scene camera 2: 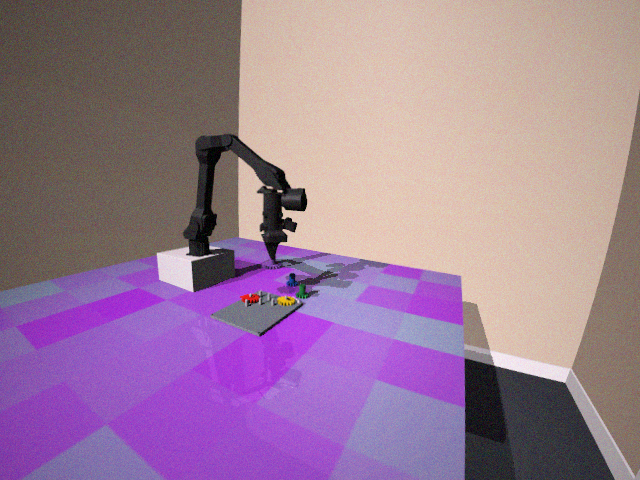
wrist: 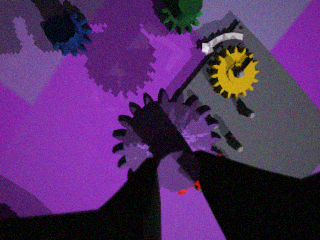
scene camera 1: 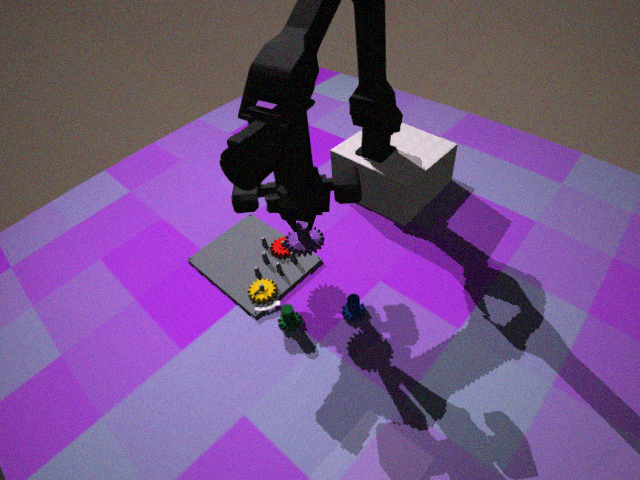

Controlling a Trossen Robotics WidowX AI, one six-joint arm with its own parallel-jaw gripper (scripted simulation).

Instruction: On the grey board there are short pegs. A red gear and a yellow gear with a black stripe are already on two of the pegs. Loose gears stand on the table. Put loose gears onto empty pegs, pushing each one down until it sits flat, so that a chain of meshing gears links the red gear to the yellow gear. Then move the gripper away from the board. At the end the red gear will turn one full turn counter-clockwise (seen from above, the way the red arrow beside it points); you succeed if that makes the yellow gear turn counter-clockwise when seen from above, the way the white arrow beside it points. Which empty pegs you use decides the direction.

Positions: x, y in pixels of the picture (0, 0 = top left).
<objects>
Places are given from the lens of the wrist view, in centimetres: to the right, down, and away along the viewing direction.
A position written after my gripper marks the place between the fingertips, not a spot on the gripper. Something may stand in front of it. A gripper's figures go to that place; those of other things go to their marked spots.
my gripper [wrist: 174, 162]: 1, 2, 10
blue gear [wrist: 68, 33]: -7, -7, 16
yellow gear [wrist: 235, 59]: 7, -6, 20
The marked spots on the yellow gear and the blue gear are 15 cm apart.
</objects>
